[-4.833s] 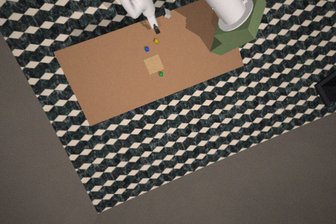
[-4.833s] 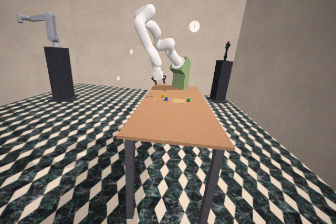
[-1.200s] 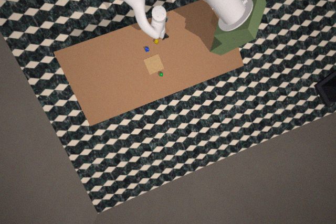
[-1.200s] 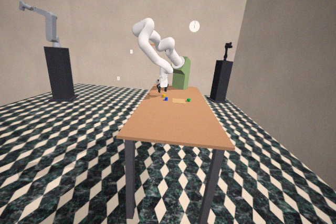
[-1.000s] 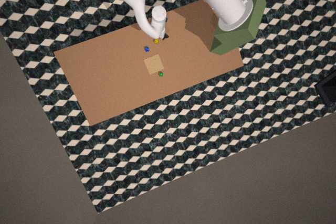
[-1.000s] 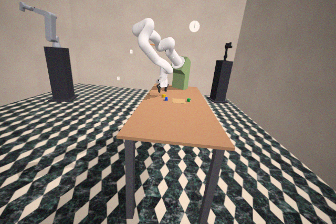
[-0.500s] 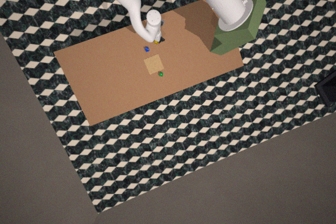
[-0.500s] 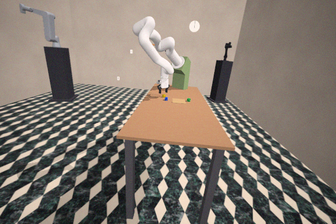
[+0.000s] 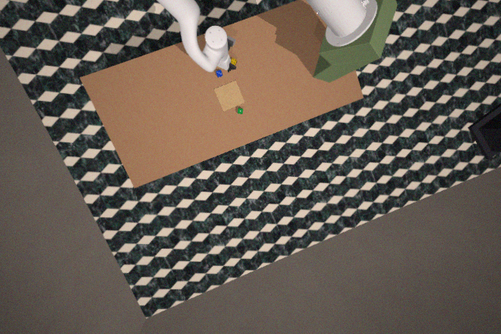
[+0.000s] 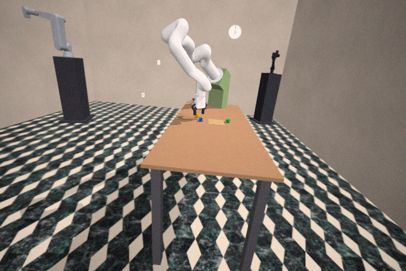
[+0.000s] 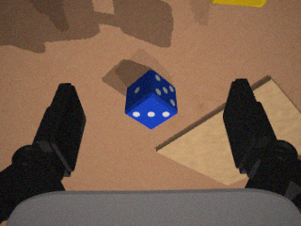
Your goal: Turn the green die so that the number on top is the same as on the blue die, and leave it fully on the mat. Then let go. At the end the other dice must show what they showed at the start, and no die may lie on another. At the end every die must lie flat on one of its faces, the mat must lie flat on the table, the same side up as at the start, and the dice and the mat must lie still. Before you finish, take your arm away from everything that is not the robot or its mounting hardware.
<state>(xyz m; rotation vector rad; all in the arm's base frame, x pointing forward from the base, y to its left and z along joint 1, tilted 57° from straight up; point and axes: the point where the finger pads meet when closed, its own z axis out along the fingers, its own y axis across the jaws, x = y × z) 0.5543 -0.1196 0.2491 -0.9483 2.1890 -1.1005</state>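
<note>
My gripper is now 3 cm short of the blue die, 2 cm to the right of it and 5 cm above it. The rest, counted from my hand: green die: 6 cm ahead, 26 cm to the left, 5 cm below; tan mat: 6 cm ahead, 15 cm to the left, 6 cm below; yellow die: 7 cm behind, 1 cm to the left, 5 cm below.
</note>
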